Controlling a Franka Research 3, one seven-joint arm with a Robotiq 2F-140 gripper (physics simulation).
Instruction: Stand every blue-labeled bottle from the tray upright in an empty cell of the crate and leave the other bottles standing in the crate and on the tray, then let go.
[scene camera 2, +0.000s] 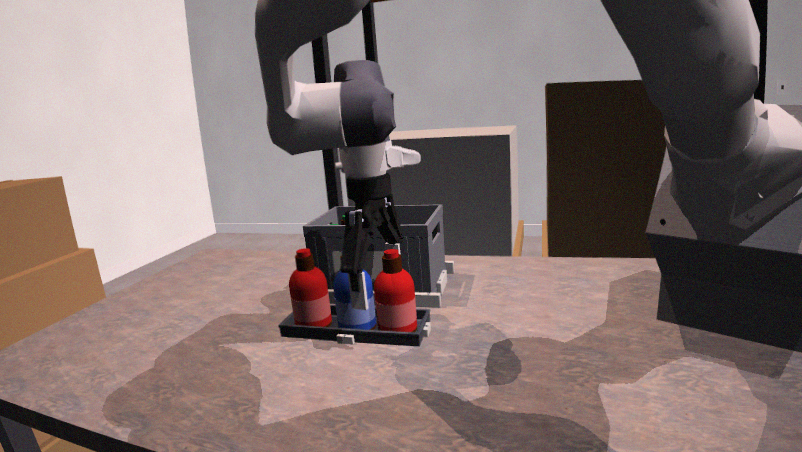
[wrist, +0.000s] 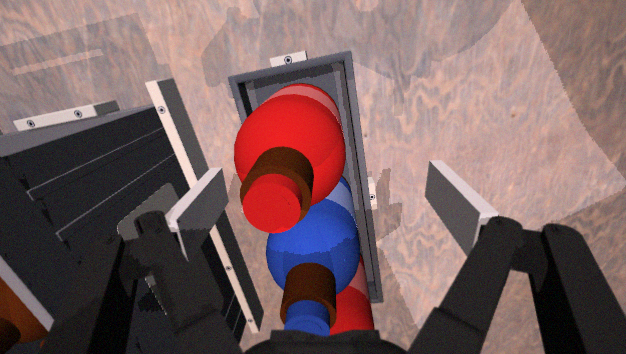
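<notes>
A blue bottle (scene camera 2: 344, 317) (wrist: 315, 237) stands upright in the middle of the dark tray (scene camera 2: 393, 338) (wrist: 320, 61). One red bottle (scene camera 2: 394, 286) (wrist: 295, 130) stands at its right in the scene view, and another red bottle (scene camera 2: 310, 291) (wrist: 352, 312) at its left. My gripper (scene camera 2: 377, 269) (wrist: 324, 182) is open and empty. Its fingers are lowered on either side of the blue bottle, one on the crate side and one on the outer side; contact is not visible. The grey crate (scene camera 2: 418, 247) (wrist: 110, 150) stands behind the tray; its cells are mostly hidden.
White brackets line the crate, including a long strip (wrist: 172, 132) between crate and tray. A small bracket (scene camera 2: 345, 339) (wrist: 371, 192) sits at the tray's outer side. A brown bottle (wrist: 20, 312) shows partly inside the crate. Cardboard boxes (scene camera 2: 39, 280) stand at the left.
</notes>
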